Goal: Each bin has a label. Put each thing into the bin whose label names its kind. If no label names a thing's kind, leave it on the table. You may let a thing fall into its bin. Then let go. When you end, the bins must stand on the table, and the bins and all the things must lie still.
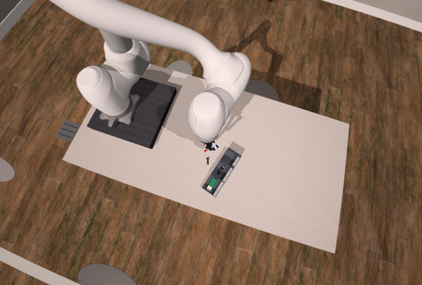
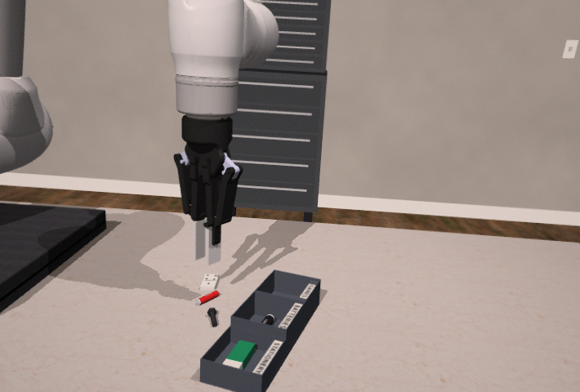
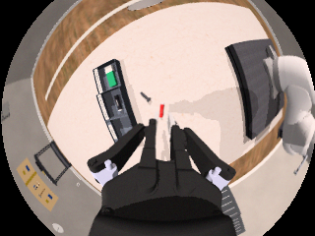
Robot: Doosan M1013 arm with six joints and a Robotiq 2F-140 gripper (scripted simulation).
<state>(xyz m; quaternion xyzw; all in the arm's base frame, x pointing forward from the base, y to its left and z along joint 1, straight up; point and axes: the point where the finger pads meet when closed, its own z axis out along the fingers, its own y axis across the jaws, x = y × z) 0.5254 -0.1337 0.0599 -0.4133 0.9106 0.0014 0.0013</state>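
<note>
The red cylinder lies 100 mm below my hand. Round my hand: white domino: 60 mm to the left, 100 mm below; then small black piece: 20 mm ahead, 60 mm to the right, 100 mm below; then black battery: 100 mm ahead, 100 mm to the right, 90 mm below.
</note>
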